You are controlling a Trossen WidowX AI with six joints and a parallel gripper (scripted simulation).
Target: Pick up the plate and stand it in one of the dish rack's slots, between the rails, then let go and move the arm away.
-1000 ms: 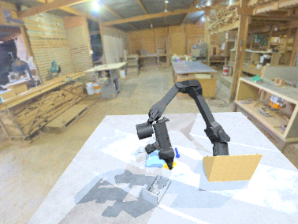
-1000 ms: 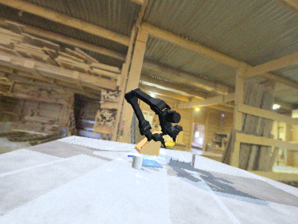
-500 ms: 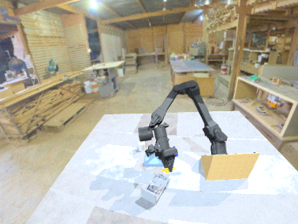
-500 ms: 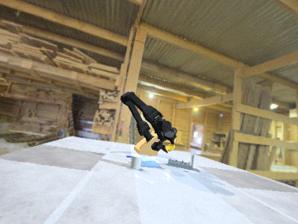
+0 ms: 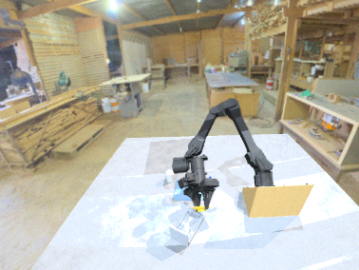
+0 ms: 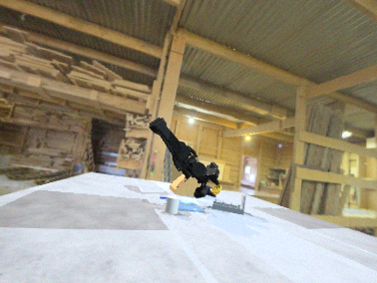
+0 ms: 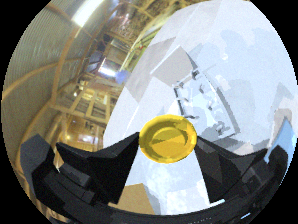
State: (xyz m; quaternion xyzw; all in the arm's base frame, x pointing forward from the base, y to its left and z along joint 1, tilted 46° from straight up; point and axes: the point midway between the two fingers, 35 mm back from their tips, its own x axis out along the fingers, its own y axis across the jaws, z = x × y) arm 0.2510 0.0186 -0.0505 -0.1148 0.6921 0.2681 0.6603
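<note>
My gripper tip is now 5 cm short of the dish rack, 3 cm to the right of it and 5 cm above it. From my gripper tip the other things lie so: plate (1 cm to the right); white cup (16 cm ahead, 24 cm to the right, 4 cm below).
</note>
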